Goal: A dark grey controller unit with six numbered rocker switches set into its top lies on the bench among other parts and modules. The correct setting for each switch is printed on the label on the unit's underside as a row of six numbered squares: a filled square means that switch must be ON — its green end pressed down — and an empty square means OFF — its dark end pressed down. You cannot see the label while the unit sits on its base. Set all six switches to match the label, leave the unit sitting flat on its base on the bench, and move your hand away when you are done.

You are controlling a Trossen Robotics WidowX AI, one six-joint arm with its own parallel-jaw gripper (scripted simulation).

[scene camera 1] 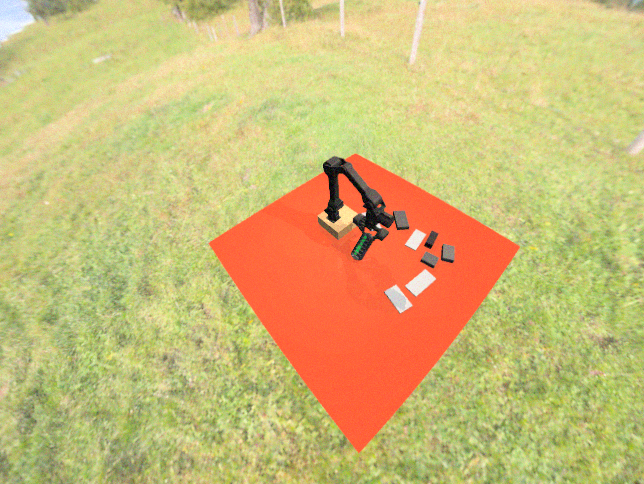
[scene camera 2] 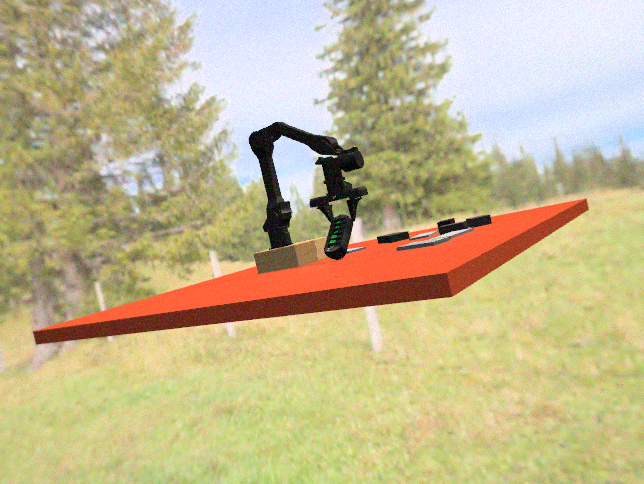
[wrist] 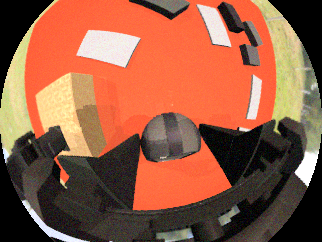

Path:
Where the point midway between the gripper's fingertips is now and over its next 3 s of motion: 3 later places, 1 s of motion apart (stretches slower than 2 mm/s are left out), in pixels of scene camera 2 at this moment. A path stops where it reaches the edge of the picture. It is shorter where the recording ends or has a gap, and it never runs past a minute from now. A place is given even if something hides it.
The gripper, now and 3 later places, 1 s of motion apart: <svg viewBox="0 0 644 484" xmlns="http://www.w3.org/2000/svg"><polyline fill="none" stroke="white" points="343,223 348,226 350,231 353,236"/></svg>

